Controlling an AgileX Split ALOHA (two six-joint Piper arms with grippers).
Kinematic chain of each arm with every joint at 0, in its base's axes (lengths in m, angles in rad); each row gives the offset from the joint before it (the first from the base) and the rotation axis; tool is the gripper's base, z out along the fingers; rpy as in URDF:
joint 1: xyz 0 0 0.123 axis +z
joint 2: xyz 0 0 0 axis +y
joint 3: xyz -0.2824 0 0.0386 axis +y
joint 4: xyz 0.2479 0 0.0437 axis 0.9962 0 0.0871
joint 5: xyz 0 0 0 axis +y
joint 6: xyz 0.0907 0 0.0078 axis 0.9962 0 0.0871
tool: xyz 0 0 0 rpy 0 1.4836 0
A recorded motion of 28 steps. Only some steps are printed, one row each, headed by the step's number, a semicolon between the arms.
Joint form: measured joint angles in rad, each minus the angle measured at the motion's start. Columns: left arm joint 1, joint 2, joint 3, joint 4, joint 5, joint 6; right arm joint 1, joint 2, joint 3, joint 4, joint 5, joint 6.
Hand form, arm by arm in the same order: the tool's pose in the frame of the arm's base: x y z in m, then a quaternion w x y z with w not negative. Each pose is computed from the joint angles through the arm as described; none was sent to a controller.
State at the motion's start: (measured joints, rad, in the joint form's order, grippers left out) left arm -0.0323 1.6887 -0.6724 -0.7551 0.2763 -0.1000; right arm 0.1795 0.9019 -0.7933 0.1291 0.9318 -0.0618
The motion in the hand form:
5: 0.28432 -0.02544 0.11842 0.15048 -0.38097 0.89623 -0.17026; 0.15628 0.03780 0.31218 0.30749 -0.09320 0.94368 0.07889
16: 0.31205 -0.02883 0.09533 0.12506 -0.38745 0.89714 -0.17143; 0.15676 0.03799 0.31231 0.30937 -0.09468 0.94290 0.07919
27: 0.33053 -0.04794 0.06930 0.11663 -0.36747 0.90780 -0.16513; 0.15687 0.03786 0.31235 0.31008 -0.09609 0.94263 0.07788
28: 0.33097 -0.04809 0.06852 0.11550 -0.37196 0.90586 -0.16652; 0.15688 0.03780 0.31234 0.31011 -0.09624 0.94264 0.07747
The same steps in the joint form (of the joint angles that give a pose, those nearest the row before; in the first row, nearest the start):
5: 0.0000 0.0596 -0.0211 -0.0380 -0.0245 0.0024; 0.0000 0.0010 0.0000 0.0000 -0.0185 -0.0009
16: -0.0019 0.2079 -0.1314 -0.0794 -0.0053 0.0278; 0.0000 0.0019 0.0000 0.0020 -0.0231 -0.0054
27: -0.0619 0.3357 -0.2118 -0.1295 -0.0391 0.0733; 0.0000 0.0019 0.0000 -0.0001 -0.0243 -0.0076
28: -0.0617 0.3391 -0.2134 -0.1412 -0.0391 0.0748; 0.0000 0.0019 0.0000 -0.0010 -0.0243 -0.0076

